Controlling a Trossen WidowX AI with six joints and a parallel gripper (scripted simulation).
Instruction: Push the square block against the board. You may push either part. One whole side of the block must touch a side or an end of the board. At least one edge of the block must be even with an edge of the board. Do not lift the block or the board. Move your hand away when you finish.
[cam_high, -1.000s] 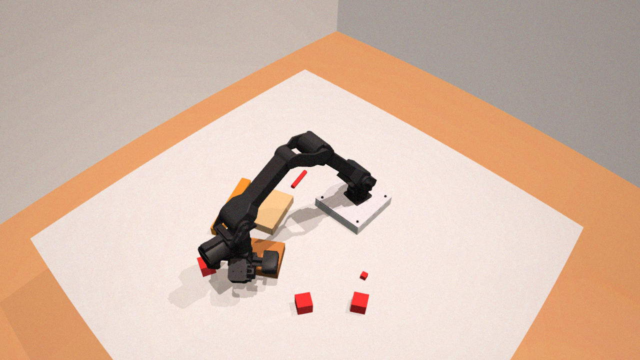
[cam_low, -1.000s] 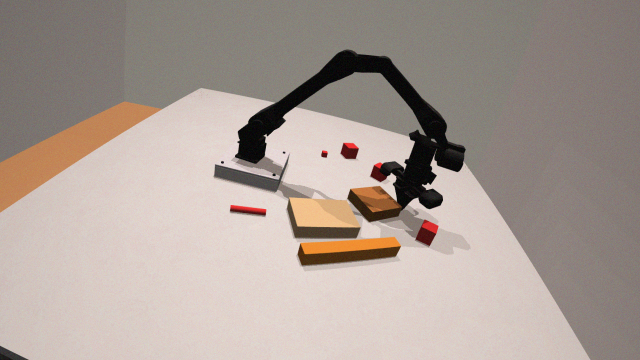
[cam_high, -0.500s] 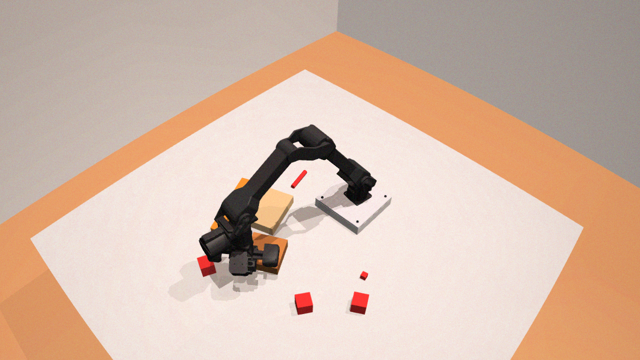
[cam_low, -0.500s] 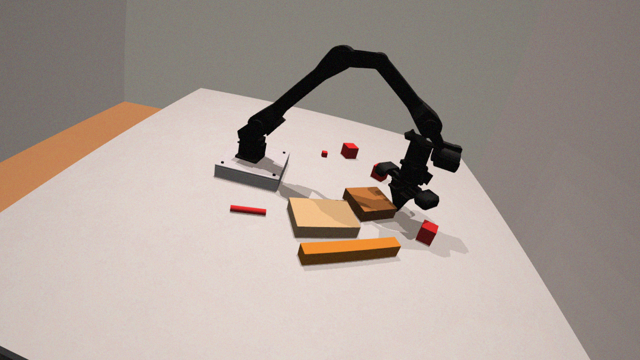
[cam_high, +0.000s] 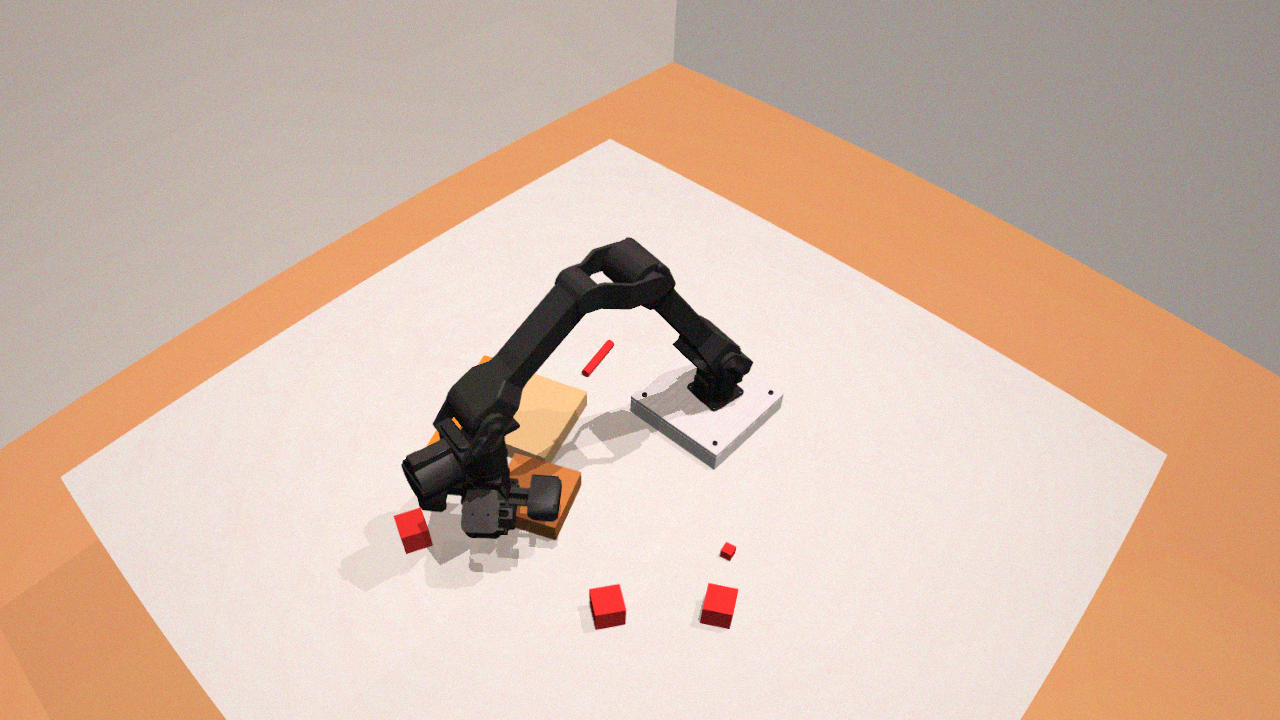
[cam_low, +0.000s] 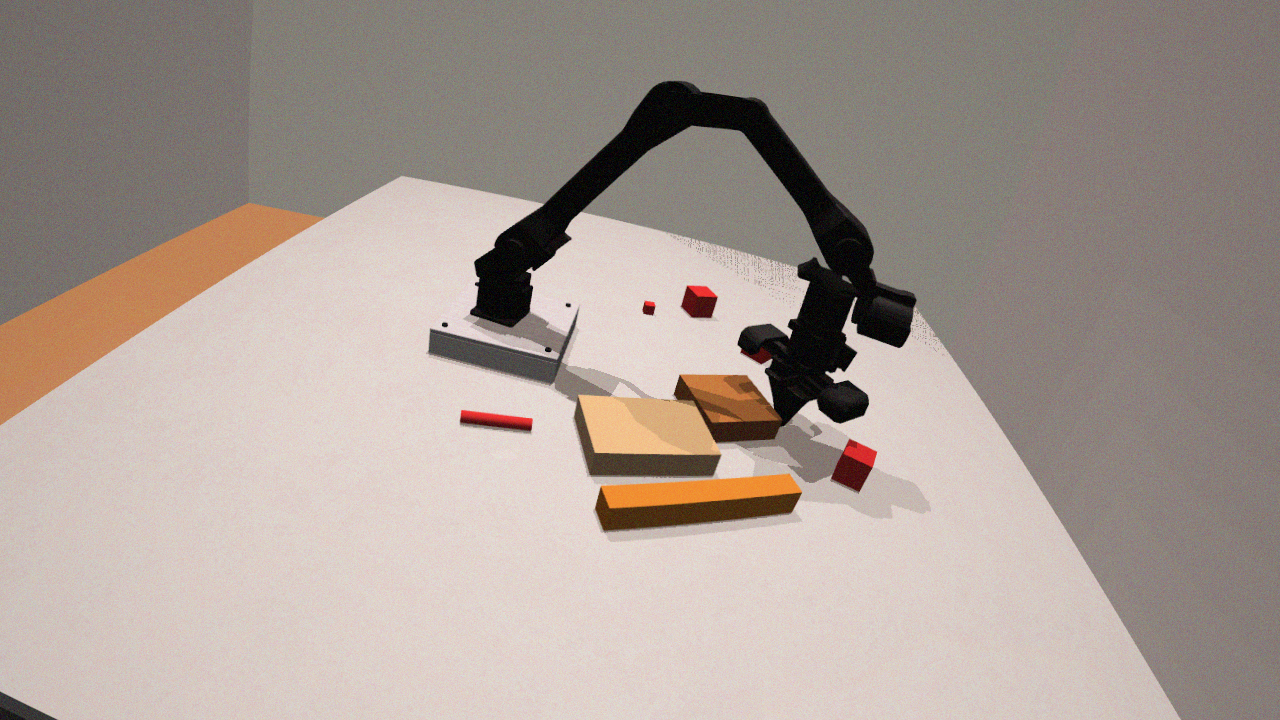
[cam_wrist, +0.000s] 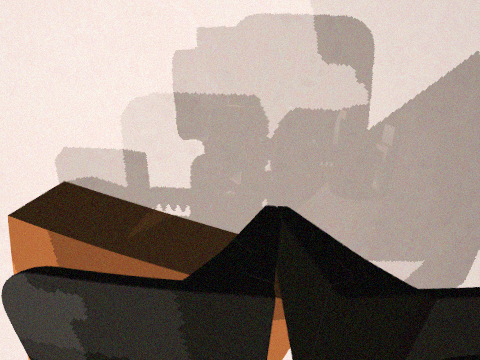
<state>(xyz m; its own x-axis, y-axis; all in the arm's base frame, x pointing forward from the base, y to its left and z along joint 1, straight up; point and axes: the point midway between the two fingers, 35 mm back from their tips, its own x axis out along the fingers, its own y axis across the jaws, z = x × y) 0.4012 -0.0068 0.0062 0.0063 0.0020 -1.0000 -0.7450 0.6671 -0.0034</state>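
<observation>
Now: the brown square block 70 mm behind my gripper tip, 10 mm to the right of it and 10 mm above it. Round my gripper tip: tan flat board: 160 mm behind, 130 mm to the right, 10 mm above; then long orange bar: 200 mm to the right, 80 mm behind, 10 mm above; then tiny red cube: 230 mm to the left, 230 mm behind.
</observation>
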